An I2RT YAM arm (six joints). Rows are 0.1 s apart.
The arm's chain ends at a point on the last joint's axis. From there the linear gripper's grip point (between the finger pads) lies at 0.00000 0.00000 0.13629 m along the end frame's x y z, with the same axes.
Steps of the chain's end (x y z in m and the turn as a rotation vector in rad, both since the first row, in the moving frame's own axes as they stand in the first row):
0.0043, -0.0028, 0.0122, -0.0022, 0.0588, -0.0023
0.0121, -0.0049, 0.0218, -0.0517, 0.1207, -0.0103
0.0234, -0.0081, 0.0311, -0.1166, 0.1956, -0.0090
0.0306, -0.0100, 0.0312, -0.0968, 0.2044, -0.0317
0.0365, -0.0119, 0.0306, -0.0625, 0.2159, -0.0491
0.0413, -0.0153, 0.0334, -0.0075, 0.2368, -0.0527
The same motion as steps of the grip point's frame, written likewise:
0.0123, -0.0025, 0.0120, -0.0022, 0.0588, -0.0023
0.0285, 0.0020, 0.0206, -0.0517, 0.1207, -0.0103
0.0499, 0.0075, 0.0276, -0.1166, 0.1956, -0.0090
0.0584, 0.0026, 0.0277, -0.0968, 0.2044, -0.0317
0.0659, -0.0042, 0.0272, -0.0625, 0.2159, -0.0491
0.0733, -0.0151, 0.0296, -0.0075, 0.2368, -0.0527

